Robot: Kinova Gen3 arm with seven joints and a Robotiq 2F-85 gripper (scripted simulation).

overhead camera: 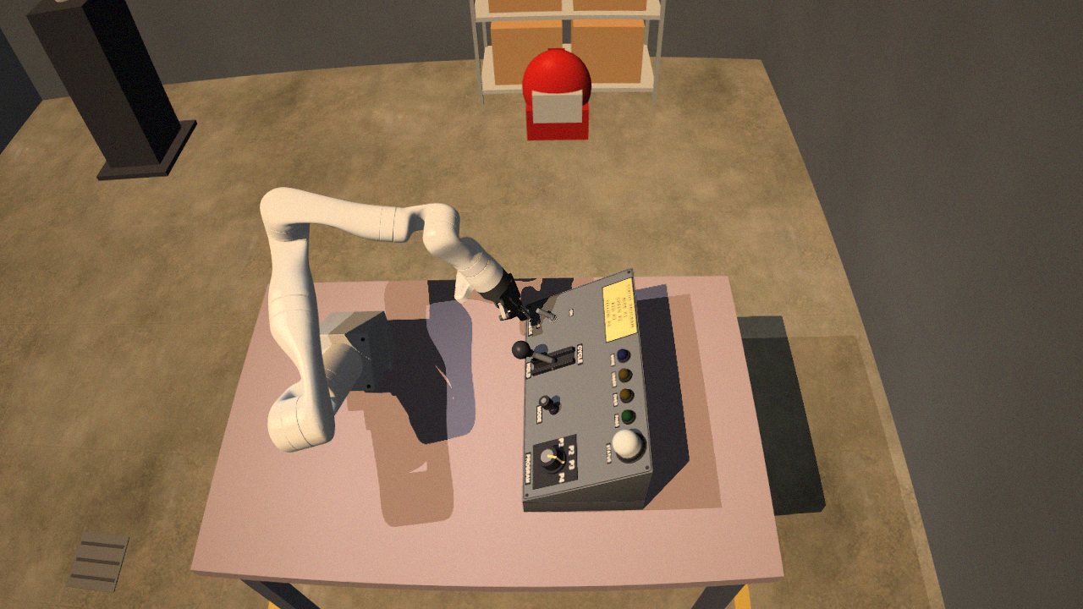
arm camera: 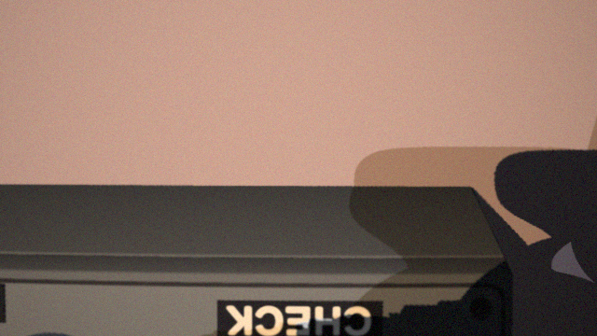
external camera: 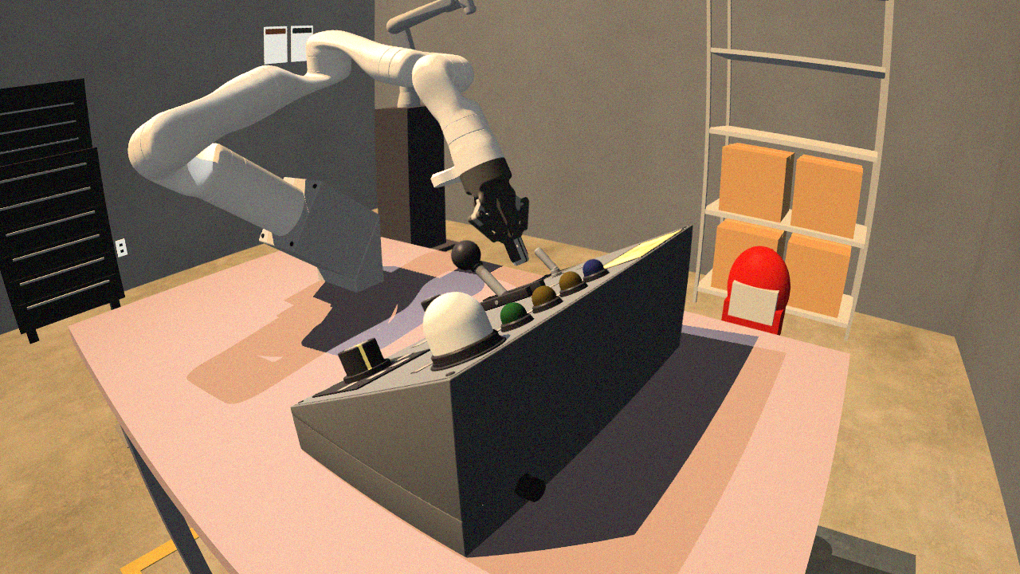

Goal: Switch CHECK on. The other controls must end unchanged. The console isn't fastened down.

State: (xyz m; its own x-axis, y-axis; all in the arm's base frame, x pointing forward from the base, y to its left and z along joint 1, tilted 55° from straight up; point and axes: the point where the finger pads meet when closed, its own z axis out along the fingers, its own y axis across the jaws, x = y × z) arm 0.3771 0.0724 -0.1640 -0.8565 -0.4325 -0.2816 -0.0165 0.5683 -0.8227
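The check toggle is 6 cm ahead of my hand and 1 cm below it. From my hand the other things lie so: mode toggle: 7 cm ahead, 24 cm to the right, 1 cm below; black ball lever: 4 cm ahead, 12 cm to the right.
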